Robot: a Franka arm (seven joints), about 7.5 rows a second.
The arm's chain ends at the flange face. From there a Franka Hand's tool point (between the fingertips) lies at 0.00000 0.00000 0.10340 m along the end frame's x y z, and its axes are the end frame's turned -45 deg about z.
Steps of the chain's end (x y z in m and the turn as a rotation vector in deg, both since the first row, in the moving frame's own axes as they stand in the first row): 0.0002 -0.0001 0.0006 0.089 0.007 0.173; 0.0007 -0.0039 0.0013 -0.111 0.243 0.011; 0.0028 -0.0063 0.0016 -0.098 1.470 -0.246; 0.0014 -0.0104 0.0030 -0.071 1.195 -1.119; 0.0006 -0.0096 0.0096 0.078 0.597 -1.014; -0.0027 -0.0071 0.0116 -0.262 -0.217 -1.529; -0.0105 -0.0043 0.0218 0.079 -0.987 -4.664; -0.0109 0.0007 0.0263 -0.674 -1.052 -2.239; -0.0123 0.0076 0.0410 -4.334 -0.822 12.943; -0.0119 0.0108 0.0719 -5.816 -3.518 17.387
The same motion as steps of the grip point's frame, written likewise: 0.0003 0.0000 0.0006 0.058 0.068 0.173; 0.0034 -0.0018 0.0013 -0.250 0.093 0.011; 0.0082 -0.0005 0.0016 -1.109 0.970 -0.246; 0.0098 -0.0048 0.0030 -0.895 0.795 -1.119; 0.0081 -0.0057 0.0096 -0.367 0.477 -1.014; 0.0025 -0.0069 0.0116 -0.032 -0.339 -1.529; -0.0056 -0.0118 0.0218 0.754 -0.642 -4.664; -0.0104 -0.0077 0.0263 0.267 -1.220 -2.239; -0.0211 0.0004 0.0407 -2.483 -3.646 12.943; -0.0282 0.0003 0.0712 -1.625 -6.600 17.387
